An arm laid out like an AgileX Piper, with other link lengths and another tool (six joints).
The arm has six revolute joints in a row. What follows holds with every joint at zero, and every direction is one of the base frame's.
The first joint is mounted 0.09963 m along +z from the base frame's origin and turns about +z.
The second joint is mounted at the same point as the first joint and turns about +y.
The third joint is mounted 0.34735 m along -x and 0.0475 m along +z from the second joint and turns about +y.
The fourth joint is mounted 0.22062 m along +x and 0.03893 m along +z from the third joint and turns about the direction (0.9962, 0, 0.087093).
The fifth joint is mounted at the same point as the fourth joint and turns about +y.
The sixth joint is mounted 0.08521 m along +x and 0.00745 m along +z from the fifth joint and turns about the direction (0.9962, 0, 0.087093).
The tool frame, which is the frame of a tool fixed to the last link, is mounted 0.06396 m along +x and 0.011 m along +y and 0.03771 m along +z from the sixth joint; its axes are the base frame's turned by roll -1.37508, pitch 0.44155 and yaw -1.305 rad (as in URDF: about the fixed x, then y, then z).
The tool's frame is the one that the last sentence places.
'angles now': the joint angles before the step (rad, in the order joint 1, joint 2, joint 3, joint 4, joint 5, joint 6). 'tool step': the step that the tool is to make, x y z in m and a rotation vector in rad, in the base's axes. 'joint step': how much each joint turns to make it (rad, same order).
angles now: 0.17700 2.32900 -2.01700 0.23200 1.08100 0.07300
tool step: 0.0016 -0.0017 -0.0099 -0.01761 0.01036 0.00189
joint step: -0.00001 0.01693 -0.00003 -0.01601 -0.00389 0.00101
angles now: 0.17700 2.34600 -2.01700 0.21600 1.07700 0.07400
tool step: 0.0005 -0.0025 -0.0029 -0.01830 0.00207 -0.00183
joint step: -0.00005 0.00393 -0.00002 -0.02000 0.00010 0.00696
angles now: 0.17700 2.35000 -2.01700 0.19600 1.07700 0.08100
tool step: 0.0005 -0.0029 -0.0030 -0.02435 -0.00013 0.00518
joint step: -0.00006 0.00398 0.00003 -0.02499 0.00000 0.00093
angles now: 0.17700 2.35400 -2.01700 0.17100 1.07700 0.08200
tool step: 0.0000 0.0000 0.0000 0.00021 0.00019 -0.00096
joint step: 0.00007 -0.00003 0.00005 -0.00002 -0.00003 0.00107
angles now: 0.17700 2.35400 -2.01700 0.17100 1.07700 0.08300
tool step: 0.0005 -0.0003 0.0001 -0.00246 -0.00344 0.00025
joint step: 0.00003 0.00018 -0.00030 -0.00301 -0.00287 0.00006
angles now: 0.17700 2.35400 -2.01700 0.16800 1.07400 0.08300
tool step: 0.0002 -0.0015 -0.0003 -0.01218 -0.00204 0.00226
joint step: 0.00005 0.00002 -0.00026 -0.01303 0.00022 0.00109
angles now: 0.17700 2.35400 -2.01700 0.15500 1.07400 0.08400
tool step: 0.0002 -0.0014 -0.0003 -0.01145 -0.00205 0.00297
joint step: -0.00004 0.00010 -0.00023 -0.01200 0.00013 -0.00003
